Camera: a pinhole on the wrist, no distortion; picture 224 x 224 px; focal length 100.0 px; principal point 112.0 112.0 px. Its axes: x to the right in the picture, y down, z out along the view. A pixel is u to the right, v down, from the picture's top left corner.
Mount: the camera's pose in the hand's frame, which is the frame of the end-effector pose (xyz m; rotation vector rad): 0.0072 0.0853 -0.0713 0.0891 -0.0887 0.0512
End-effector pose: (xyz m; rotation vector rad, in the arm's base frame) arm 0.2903 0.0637 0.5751 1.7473 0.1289 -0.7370
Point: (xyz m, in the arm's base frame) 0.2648 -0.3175 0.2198
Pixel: 176 60
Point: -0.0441 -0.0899 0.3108
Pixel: 95 25
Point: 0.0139 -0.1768 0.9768
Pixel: 21 182
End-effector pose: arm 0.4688 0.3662 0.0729 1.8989 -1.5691 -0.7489
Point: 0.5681 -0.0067 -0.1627
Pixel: outside the picture
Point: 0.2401 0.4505 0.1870
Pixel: 36 217
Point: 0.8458 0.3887 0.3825
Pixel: behind the camera
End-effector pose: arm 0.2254 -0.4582 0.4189 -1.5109 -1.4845 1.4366
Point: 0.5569 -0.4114 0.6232
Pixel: behind the camera
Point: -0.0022 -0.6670 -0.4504
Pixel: outside the picture
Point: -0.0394 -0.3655 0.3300
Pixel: 170 83
